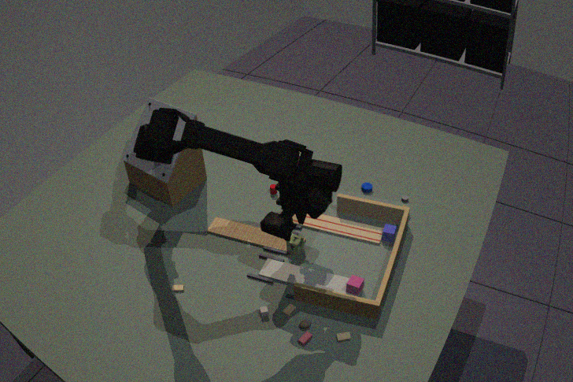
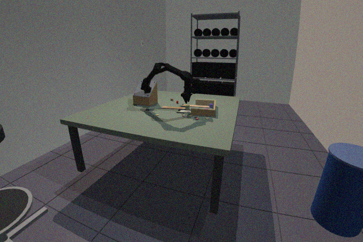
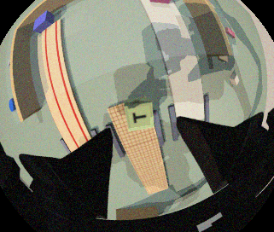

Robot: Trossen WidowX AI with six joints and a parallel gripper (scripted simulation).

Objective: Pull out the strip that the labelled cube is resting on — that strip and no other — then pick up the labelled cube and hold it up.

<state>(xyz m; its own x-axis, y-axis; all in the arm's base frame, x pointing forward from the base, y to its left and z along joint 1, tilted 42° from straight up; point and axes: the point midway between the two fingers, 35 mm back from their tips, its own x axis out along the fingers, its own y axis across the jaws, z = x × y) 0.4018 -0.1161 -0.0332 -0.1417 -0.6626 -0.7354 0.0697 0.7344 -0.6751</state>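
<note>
Right now my gripper tip is 110 mm past the checked strip and 60 mm above it. Also, from my gripper tip: blue disc: 280 mm to the left, 90 mm ahead, 60 mm below.
</note>
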